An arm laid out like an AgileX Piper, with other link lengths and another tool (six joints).
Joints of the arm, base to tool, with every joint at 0 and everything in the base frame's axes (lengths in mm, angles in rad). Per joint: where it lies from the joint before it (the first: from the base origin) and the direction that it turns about. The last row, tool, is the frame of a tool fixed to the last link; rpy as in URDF.
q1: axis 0 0 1 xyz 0 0 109.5
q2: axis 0 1 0 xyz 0 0 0
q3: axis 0 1 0 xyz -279.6 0 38.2
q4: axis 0.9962 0 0.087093 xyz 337.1 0 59.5
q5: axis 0 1 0 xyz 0 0 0
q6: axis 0.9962 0 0.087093 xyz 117.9 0 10.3
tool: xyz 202.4 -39 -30.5 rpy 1.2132 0.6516 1.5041
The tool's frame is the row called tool.
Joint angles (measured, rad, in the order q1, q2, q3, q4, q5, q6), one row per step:
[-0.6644, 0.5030, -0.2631, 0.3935, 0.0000, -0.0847]
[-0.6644, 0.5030, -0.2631, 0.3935, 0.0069, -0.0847]
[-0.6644, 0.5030, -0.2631, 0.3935, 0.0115, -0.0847]
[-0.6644, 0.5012, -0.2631, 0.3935, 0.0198, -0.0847]
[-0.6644, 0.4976, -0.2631, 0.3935, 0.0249, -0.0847]
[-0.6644, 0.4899, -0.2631, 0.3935, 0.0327, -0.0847]
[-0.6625, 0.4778, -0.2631, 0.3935, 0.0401, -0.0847]
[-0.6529, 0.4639, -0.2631, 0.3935, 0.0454, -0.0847]
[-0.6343, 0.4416, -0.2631, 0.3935, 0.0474, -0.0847]
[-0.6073, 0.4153, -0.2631, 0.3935, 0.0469, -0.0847]
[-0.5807, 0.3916, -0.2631, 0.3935, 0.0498, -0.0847]
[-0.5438, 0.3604, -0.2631, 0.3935, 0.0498, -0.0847]
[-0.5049, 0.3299, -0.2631, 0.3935, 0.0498, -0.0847]
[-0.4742, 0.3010, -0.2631, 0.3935, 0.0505, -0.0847]
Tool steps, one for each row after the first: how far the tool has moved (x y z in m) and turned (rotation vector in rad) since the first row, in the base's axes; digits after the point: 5 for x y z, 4 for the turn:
[0.00003, 0.00104, -0.00195, 0.0042, 0.0048, 0.0026]
[0.00004, 0.00174, -0.00325, 0.0071, 0.0079, 0.0044]
[0.00000, 0.00305, -0.00483, 0.0111, 0.0123, 0.0075]
[-0.00010, 0.00392, -0.00476, 0.0120, 0.0130, 0.0094]
[-0.00032, 0.00529, -0.00374, 0.0120, 0.0123, 0.0124]
[-0.00017, 0.00731, -0.00079, 0.0090, 0.0080, 0.0171]
[0.00194, 0.01153, 0.00348, 0.0036, 0.0008, 0.0288]
[0.00594, 0.01844, 0.01213, -0.0089, -0.0154, 0.0481]
[0.01153, 0.02805, 0.02311, -0.0248, -0.0369, 0.0750]
[0.01669, 0.03816, 0.03201, -0.0367, -0.0542, 0.1027]
[0.02314, 0.05190, 0.04475, -0.0536, -0.0805, 0.1395]
[0.02918, 0.06664, 0.05712, -0.0692, -0.1068, 0.1783]
[0.03281, 0.07881, 0.06856, -0.0830, -0.1316, 0.2092]

